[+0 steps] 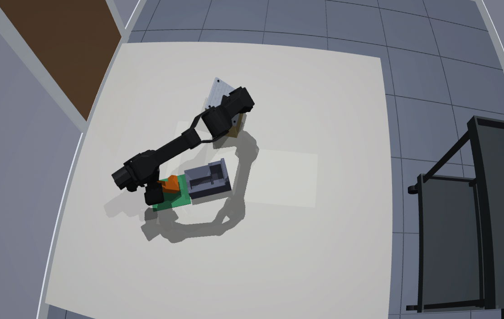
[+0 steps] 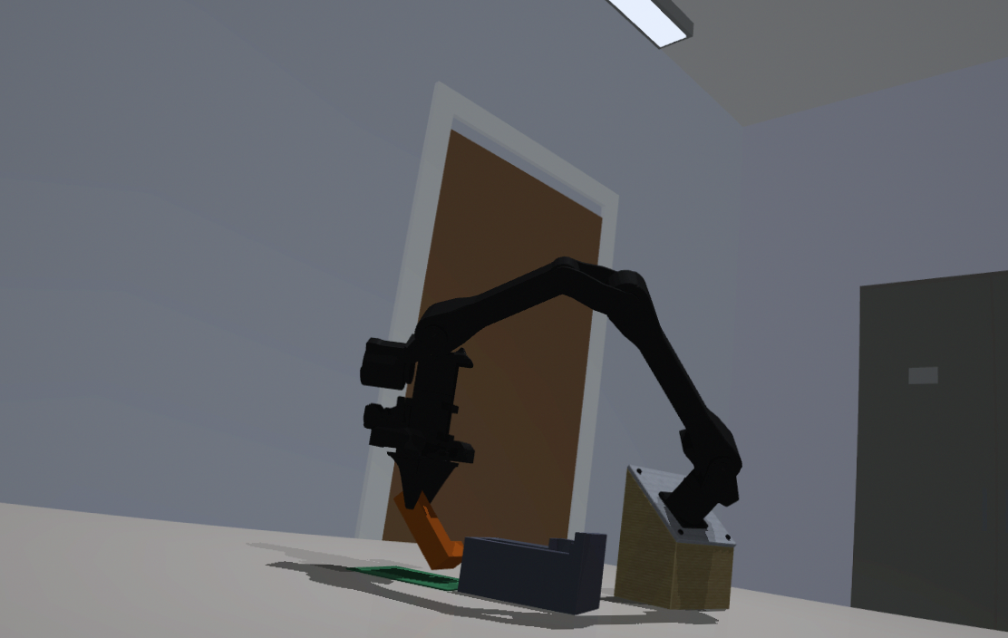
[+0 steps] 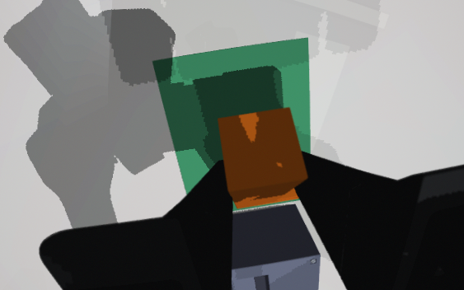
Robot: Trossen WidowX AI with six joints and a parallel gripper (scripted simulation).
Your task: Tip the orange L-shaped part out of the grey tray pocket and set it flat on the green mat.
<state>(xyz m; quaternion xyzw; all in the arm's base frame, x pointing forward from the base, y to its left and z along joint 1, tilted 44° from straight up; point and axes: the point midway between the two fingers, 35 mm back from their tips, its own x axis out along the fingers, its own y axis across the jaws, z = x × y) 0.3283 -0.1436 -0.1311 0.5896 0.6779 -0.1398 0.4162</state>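
Right now the orange L-shaped part is 30 mm below my gripper tip, 30 mm behind it and 20 mm to the left of it. Round my gripper tip: green mat (100 mm below, 20 mm to the left, 10 mm behind).
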